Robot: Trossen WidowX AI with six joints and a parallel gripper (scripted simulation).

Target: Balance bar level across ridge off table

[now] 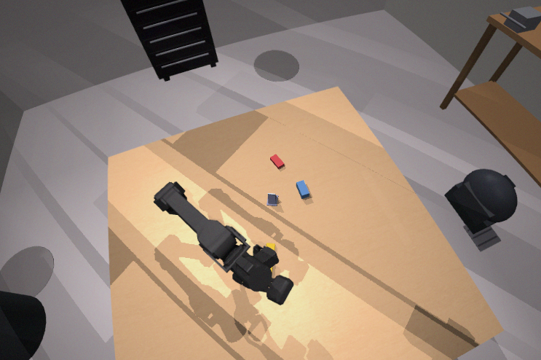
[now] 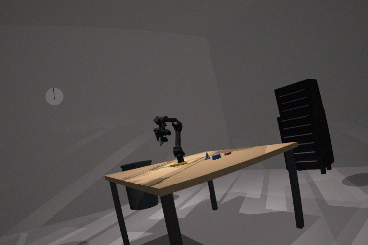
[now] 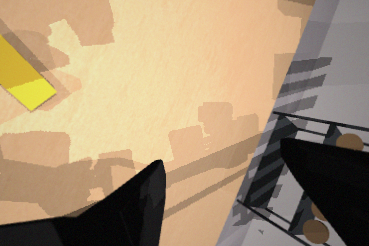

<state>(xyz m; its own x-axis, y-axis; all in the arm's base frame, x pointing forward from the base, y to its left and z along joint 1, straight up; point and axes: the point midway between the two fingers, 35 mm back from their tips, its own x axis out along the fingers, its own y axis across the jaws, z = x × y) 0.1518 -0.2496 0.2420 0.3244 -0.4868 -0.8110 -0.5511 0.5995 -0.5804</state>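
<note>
Now: the yellow bar 210 mm below my gripper tip, 140 mm to the left of it and 10 mm ahead of it. Also, from my gripper tip: blue block: 380 mm to the left, 240 mm ahead, 200 mm below; then red block: 550 mm to the left, 210 mm below, 190 mm ahead.
</note>
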